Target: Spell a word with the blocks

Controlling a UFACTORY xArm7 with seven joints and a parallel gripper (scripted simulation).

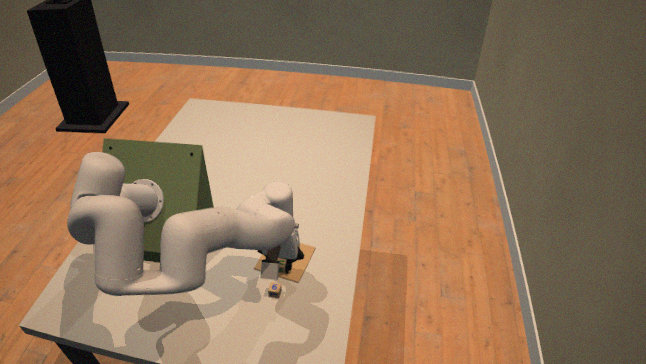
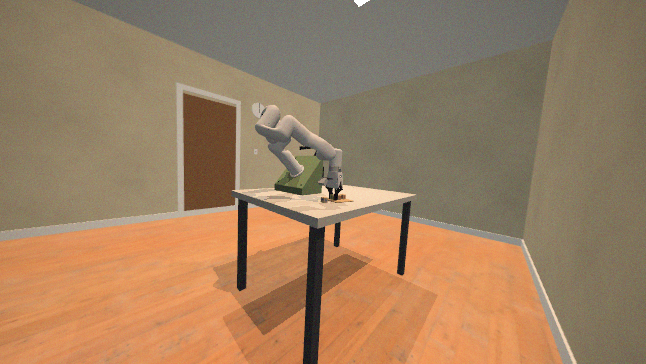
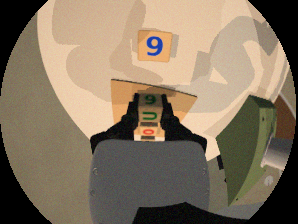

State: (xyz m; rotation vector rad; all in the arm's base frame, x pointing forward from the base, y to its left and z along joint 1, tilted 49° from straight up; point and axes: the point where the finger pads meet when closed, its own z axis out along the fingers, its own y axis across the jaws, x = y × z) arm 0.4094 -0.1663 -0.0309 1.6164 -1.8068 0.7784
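Now: hand 50 mm to the right of the red block and 10 mm above it. From my hand the other things lie so: tan mat: 50 mm to the left, 30 mm below.
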